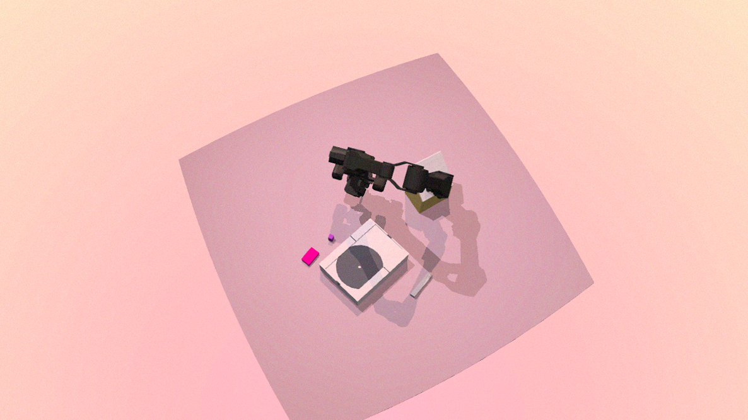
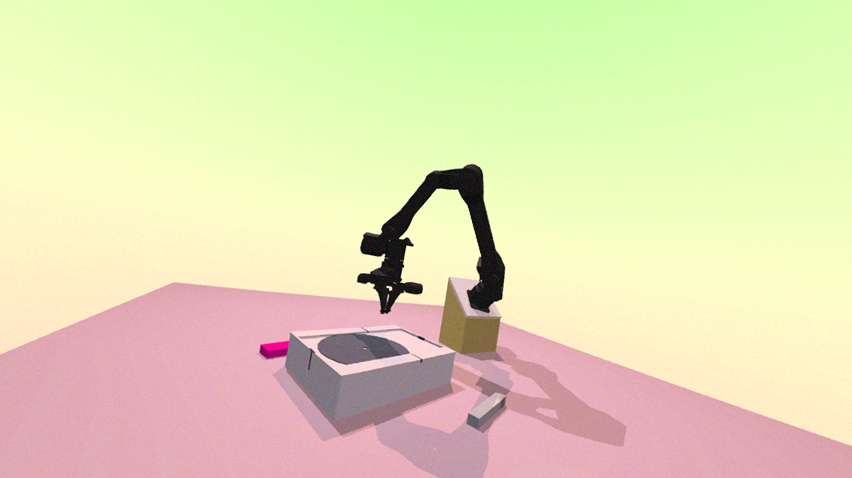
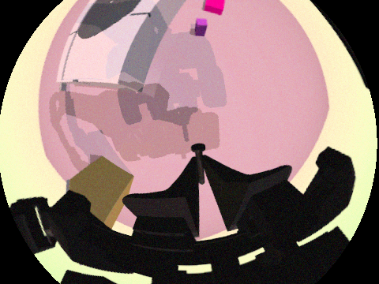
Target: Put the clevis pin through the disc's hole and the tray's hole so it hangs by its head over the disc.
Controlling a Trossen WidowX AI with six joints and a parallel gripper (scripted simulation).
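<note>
Now: the grey disc 100 mm ahead of my gripper tip and 280 mm to the left of it. The rest, counted from my gripper tip: steel tray 80 mm ahead, 260 mm to the left, 20 mm below; then purple cube 150 mm ahead, 130 mm to the left, 50 mm below; then clevis pin 10 mm behind, 10 mm to the right, 10 mm above.
</note>
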